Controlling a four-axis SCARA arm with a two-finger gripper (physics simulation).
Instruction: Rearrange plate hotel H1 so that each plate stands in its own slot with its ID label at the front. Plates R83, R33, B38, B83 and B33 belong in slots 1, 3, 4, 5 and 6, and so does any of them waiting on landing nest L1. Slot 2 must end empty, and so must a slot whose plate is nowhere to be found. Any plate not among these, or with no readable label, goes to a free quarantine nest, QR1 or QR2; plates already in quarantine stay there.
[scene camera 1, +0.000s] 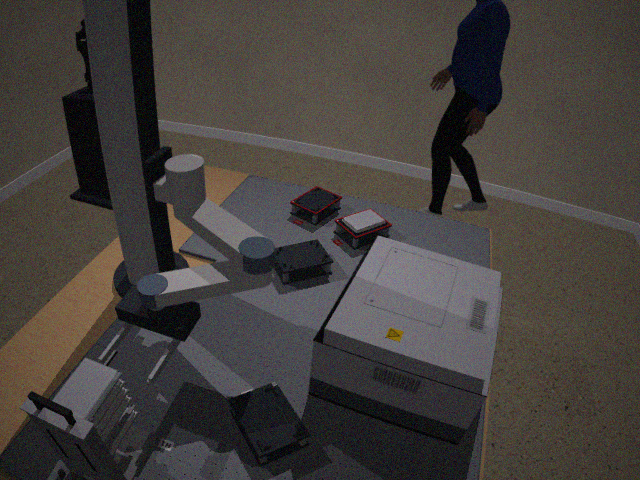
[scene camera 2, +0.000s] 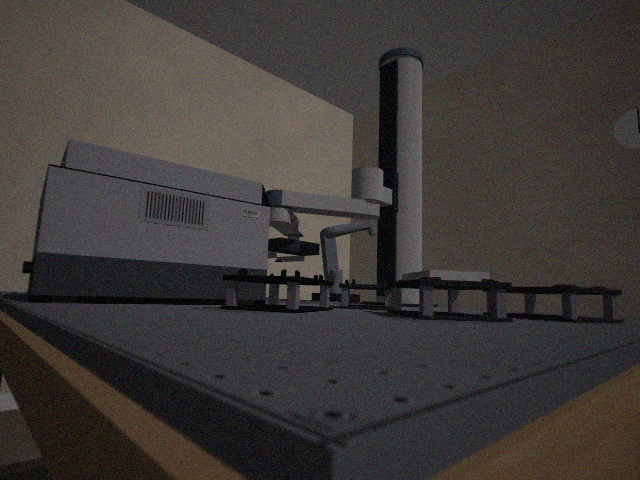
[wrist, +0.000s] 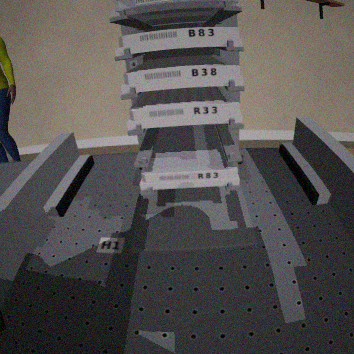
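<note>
Plate hotel H1 (scene camera 1: 77, 428) (wrist: 246, 200) stands at the lower left in scene camera 1. In the wrist view, plate R83 (wrist: 190, 178) sits lowest, with an empty pair of holders above it. Plates R33 (wrist: 182, 115), B38 (wrist: 182, 77) and B83 (wrist: 180, 39) follow upward, labels facing the camera. A further plate (wrist: 175, 4) is cut off at the top, its label unreadable. My gripper (scene camera 1: 135, 353) (wrist: 183, 137) (scene camera 2: 289, 257) is open and empty in front of the hotel, fingers on either side of the view. One red-edged nest (scene camera 1: 338, 227) bears a white plate (scene camera 1: 364, 221) (scene camera 2: 457, 274).
Another red-edged nest (scene camera 1: 316, 198) (scene camera 2: 568, 290) has no plate. Two black nests (scene camera 1: 302, 255) (scene camera 1: 268, 421) bear no visible plate; their names are unreadable. A large grey instrument (scene camera 1: 413, 289) (scene camera 2: 155, 222) stands beside them. The arm's column (scene camera 1: 116, 129) (scene camera 2: 409, 155) rises behind the gripper. A person (scene camera 1: 480, 62) is beyond the table.
</note>
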